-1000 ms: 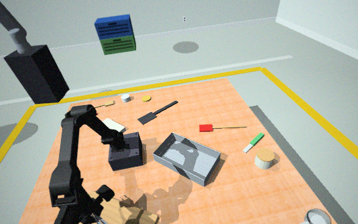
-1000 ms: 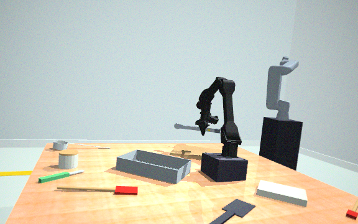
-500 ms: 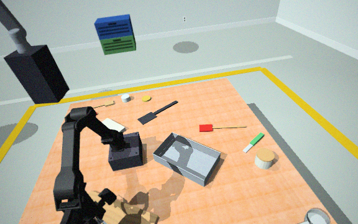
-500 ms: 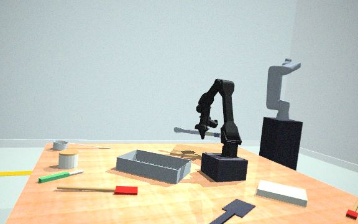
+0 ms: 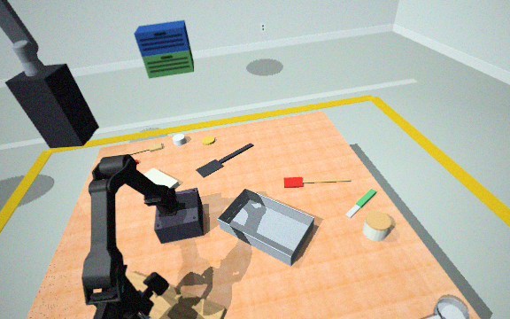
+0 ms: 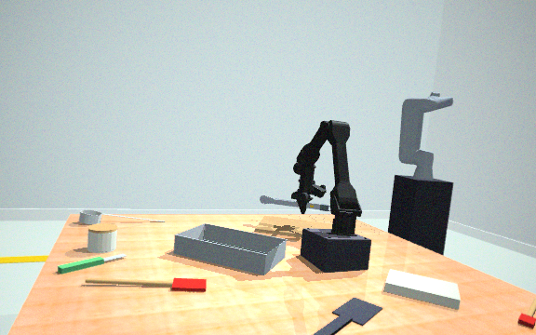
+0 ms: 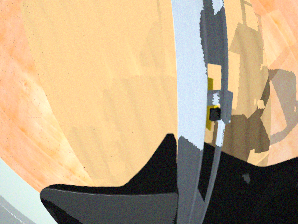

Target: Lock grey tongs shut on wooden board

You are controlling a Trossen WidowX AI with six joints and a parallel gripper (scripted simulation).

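Right now my gripper tip is 60 mm above the wooden board. Also, from my gripper tip: white block 600 mm to the left, 160 mm behind, 60 mm below; black spatula 750 mm to the left, 140 mm ahead, 70 mm below; roasting tin 340 mm to the left, 340 mm ahead, 40 mm below.
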